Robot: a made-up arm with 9 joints. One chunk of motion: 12 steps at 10 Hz.
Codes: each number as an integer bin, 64 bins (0 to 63) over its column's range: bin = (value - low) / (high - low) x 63, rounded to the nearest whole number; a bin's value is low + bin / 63 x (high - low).
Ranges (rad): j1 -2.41..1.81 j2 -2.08..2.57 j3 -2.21..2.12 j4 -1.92..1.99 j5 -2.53..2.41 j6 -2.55..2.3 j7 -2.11..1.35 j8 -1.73..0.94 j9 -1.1..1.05
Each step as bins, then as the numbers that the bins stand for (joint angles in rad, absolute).
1 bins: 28 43 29 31 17 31 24 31 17
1 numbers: -0.5344 1.0938 -0.2168 0.0040 -1.1970 -0.1635 -0.7919 -0.4162 -0.5198
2 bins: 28 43 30 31 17 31 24 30 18
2 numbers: -0.5344 1.0938 -0.1481 0.0040 -1.1970 -0.1635 -0.7919 -0.4586 -0.4857
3 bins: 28 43 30 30 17 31 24 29 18
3 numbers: -0.5344 1.0938 -0.1481 -0.0581 -1.1970 -0.1635 -0.7919 -0.5010 -0.4857
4 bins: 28 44 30 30 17 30 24 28 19
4 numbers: -0.5344 1.1676 -0.1481 -0.0581 -1.1970 -0.2405 -0.7919 -0.5433 -0.4516
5 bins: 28 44 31 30 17 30 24 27 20
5 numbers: -0.5344 1.1676 -0.0794 -0.0581 -1.1970 -0.2405 -0.7919 -0.5857 -0.4175
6 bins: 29 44 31 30 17 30 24 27 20
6 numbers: -0.4675 1.1676 -0.0794 -0.0581 -1.1970 -0.2405 -0.7919 -0.5857 -0.4175
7 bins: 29 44 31 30 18 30 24 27 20
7 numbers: -0.4675 1.1676 -0.0794 -0.0581 -1.1186 -0.2405 -0.7919 -0.5857 -0.4175
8 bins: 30 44 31 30 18 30 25 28 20
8 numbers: -0.4005 1.1676 -0.0794 -0.0581 -1.1186 -0.2405 -0.7370 -0.5433 -0.4175
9 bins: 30 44 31 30 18 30 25 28 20
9 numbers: -0.4005 1.1676 -0.0794 -0.0581 -1.1186 -0.2405 -0.7370 -0.5433 -0.4175
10 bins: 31 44 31 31 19 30 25 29 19
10 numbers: -0.3335 1.1676 -0.0794 0.0040 -1.0402 -0.2405 -0.7370 -0.5010 -0.4516
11 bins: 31 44 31 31 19 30 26 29 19
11 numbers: -0.3335 1.1676 -0.0794 0.0040 -1.0402 -0.2405 -0.6821 -0.5010 -0.4516
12 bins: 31 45 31 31 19 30 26 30 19
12 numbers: -0.3335 1.2414 -0.0794 0.0040 -1.0402 -0.2405 -0.6821 -0.4586 -0.4516
